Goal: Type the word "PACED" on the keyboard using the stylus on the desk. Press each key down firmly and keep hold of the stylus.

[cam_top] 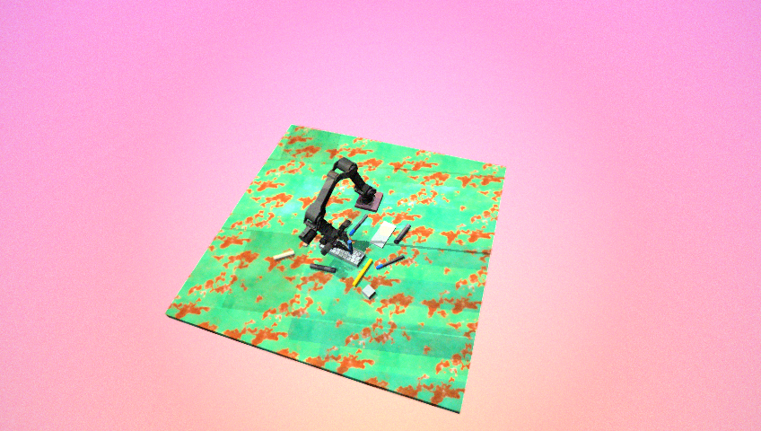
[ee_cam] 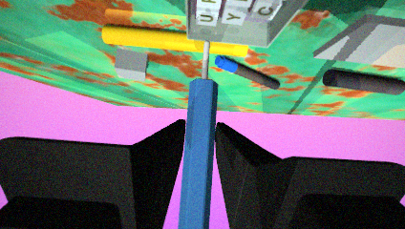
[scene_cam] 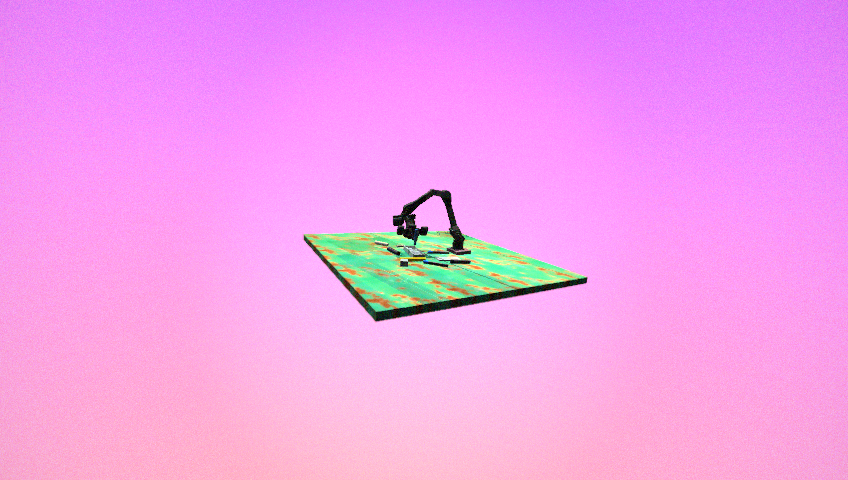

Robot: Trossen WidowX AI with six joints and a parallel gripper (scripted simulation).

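Now: the yellow pencil 9 cm below my gripper tip, 7 cm to the left of it and 3 cm ahead of it. Also, from my gripper tip: grey cube (14 cm to the left, 11 cm ahead, 9 cm below); then blue stylus (1 cm below); then pale stick (30 cm to the right, 12 cm ahead, 9 cm below).
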